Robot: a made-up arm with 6 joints. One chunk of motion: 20 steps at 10 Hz.
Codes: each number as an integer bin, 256 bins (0 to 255) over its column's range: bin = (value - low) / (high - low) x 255, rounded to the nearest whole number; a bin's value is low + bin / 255 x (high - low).
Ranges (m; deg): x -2..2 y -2..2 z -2..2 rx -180..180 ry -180..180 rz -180..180
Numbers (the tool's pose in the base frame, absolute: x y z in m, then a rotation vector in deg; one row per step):
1: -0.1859 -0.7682 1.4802 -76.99 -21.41 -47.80
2: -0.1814 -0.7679 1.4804 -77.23 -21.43 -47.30
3: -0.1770 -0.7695 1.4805 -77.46 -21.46 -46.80
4: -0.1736 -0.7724 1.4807 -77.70 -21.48 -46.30
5: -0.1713 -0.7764 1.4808 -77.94 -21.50 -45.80
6: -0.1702 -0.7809 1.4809 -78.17 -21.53 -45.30
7: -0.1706 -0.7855 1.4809 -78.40 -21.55 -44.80
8: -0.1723 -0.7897 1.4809 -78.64 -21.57 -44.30
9: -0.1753 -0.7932 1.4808 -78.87 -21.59 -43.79
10: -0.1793 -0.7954 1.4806 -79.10 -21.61 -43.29
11: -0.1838 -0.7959 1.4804 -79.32 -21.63 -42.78
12: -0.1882 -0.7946 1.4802 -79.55 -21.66 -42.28
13: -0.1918 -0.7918 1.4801 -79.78 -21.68 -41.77
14: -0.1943 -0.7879 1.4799 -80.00 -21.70 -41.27
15: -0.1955 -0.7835 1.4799 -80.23 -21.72 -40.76
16: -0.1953 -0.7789 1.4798 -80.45 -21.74 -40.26
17: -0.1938 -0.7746 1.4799 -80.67 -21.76 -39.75
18: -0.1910 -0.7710 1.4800 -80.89 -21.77 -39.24
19: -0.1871 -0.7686 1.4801 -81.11 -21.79 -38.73
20: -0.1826 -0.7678 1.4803 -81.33 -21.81 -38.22
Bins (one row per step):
1: 116 79 222 73 112 94
2: 116 79 222 73 112 94
3: 116 78 222 73 112 94
4: 116 78 222 72 112 95
5: 117 78 222 72 112 95
6: 117 78 222 72 112 95
7: 117 77 222 72 112 96
8: 117 77 222 72 112 96
9: 116 77 222 72 112 96
10: 116 77 222 71 112 97
11: 116 77 222 71 112 97
12: 116 77 222 71 112 98
13: 115 77 222 71 112 98
14: 115 77 222 71 112 98
15: 115 78 222 71 112 99
16: 115 78 222 71 112 99
17: 115 78 222 70 112 99
18: 115 78 222 70 112 100
19: 116 79 222 70 112 100
20: 116 79 222 70 112 100

